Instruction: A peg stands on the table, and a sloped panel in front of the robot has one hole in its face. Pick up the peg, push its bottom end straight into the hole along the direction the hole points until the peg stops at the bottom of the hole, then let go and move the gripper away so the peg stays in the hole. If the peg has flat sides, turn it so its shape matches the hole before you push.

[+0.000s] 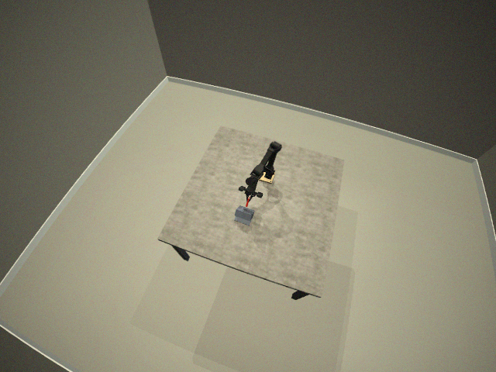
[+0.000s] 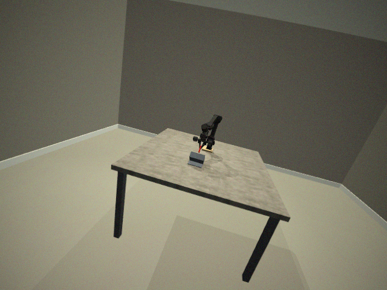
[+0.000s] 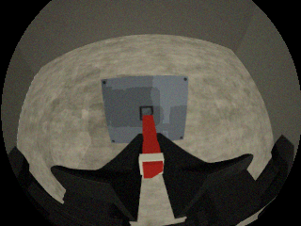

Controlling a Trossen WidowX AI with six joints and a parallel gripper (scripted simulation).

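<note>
Now: the grey sloped panel 7 cm below my gripper tip and 7 cm ahead of it. From my gripper tip the other things lie so: red peg (1 cm behind, 1 cm above).
</note>
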